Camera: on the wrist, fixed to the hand. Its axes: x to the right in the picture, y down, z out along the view.
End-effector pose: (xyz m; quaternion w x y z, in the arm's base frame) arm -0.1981 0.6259 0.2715 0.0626 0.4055 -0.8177 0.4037
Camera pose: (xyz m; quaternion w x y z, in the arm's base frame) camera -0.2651 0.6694 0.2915 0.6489 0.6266 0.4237 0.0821
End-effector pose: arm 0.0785 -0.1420 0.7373 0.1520 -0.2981 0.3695 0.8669
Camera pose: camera 0.0575 -0.2187 0.7160 0.6925 -0.6326 -0.2237 -0.2651
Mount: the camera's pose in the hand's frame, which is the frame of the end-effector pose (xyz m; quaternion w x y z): 0.0264 0.0507 -0.0593 0.0186 -0.0143 -0.3375 0.9410
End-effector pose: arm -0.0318 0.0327 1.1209 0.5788 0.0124 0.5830 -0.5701
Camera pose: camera -0.0455 0.0737 1.0508 0.7442 0.3481 -0.1880 0.5382
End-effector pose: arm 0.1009 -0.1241 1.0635 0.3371 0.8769 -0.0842 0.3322
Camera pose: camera 0.0711 -0.1222 1.1403 0.3222 -0.0444 0.9453 -0.0262
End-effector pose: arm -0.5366 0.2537 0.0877 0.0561 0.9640 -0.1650 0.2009
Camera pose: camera -0.5529 0.2086 0.1547 0.2299 0.0703 0.9320 0.2712
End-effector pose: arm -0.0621 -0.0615 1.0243 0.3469 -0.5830 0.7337 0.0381
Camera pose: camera -0.1365 -0.0946 1.0369 0.2099 0.6875 0.4446 0.5344
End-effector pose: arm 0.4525 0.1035 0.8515 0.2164 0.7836 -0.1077 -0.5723
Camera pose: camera 0.5209 0.0605 0.8674 0.5174 -0.2830 -0.8043 -0.0730
